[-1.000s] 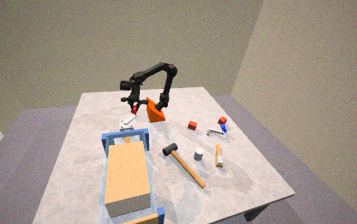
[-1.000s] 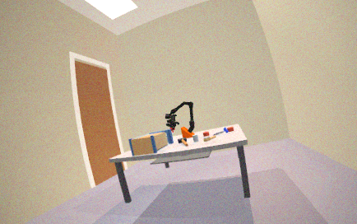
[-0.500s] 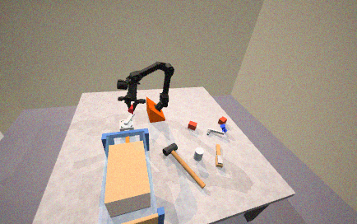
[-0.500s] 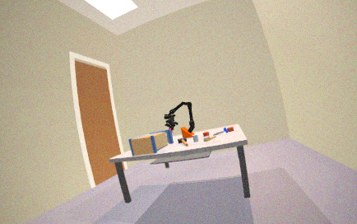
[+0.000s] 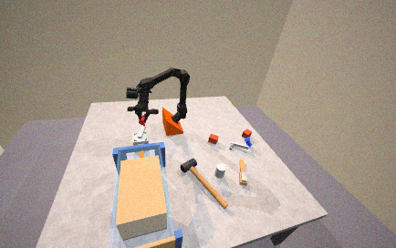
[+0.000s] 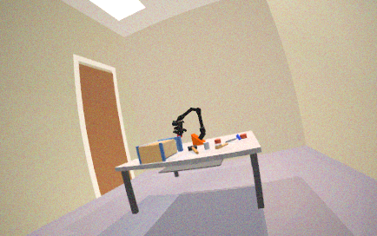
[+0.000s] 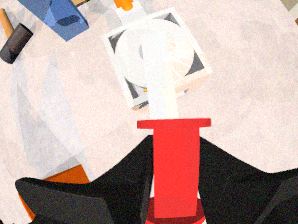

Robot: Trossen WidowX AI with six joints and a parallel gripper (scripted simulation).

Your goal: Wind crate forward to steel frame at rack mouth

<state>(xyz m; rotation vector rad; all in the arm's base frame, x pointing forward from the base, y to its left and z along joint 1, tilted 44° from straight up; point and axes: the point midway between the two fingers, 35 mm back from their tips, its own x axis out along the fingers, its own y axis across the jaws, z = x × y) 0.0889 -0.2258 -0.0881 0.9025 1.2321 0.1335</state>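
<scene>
Right now the red-handled winch handle is 20 mm ahead of my gripper tip and 30 mm below it. Round my gripper tip: red grip 10 mm behind, 10 mm to the left; then frame 240 mm ahead, 20 mm to the right, 30 mm below; then grey hand winch 70 mm ahead, 30 mm to the right, 100 mm below.
</scene>
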